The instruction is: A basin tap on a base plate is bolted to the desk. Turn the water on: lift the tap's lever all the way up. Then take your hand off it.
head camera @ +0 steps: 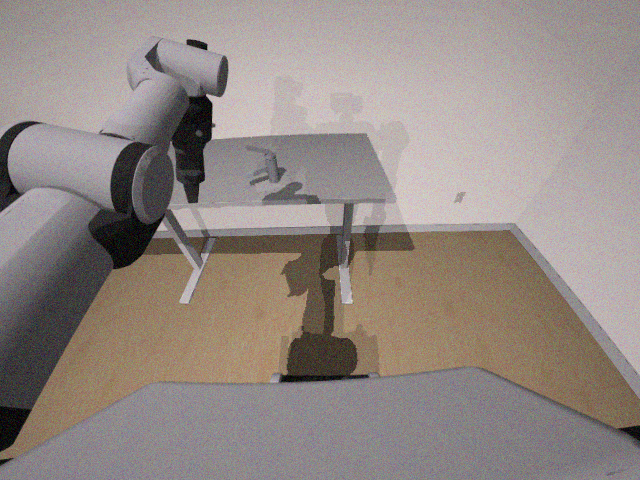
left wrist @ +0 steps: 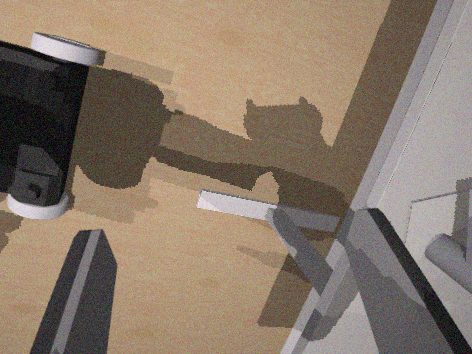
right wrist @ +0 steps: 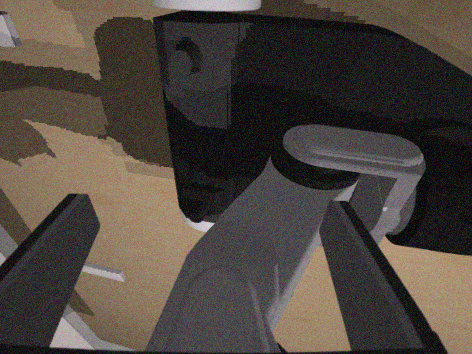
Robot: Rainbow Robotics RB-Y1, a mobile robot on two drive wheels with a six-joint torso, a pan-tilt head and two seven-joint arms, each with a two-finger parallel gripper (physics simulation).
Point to a desk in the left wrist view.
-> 422,162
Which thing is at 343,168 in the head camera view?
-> A desk.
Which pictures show my right gripper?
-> The right wrist view only.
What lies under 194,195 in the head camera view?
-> My left gripper.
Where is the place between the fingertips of my left gripper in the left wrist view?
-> At 232,238
